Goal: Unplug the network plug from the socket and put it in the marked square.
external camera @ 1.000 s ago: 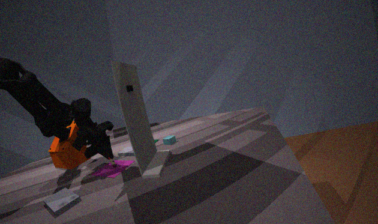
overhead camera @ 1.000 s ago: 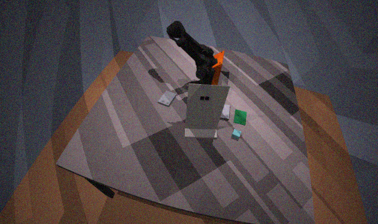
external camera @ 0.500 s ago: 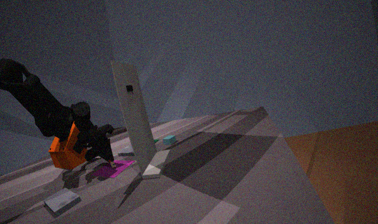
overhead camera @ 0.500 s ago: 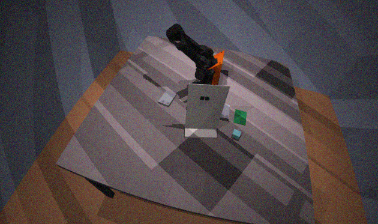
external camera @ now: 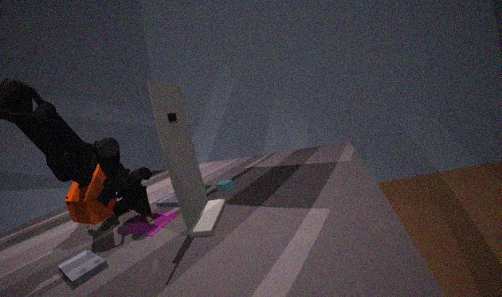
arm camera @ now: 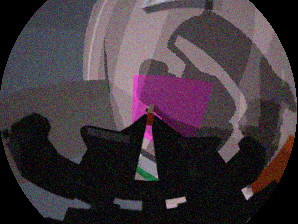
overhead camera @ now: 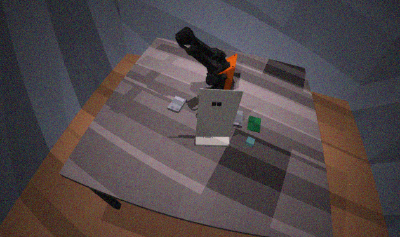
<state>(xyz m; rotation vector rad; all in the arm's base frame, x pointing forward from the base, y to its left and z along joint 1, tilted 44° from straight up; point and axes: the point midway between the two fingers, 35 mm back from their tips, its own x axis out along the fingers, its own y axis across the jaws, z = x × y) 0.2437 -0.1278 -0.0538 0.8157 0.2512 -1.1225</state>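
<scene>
My gripper tip is 20 mm above the magenta marked square and 10 mm past it. Round my gripper tip: green flat patch: 240 mm to the left, 30 mm ahead, 20 mm below; then upright panel: 150 mm ahead, 130 mm above, 10 mm to the left; then cyan block: 210 mm to the left, 160 mm ahead, 10 mm below.
</scene>
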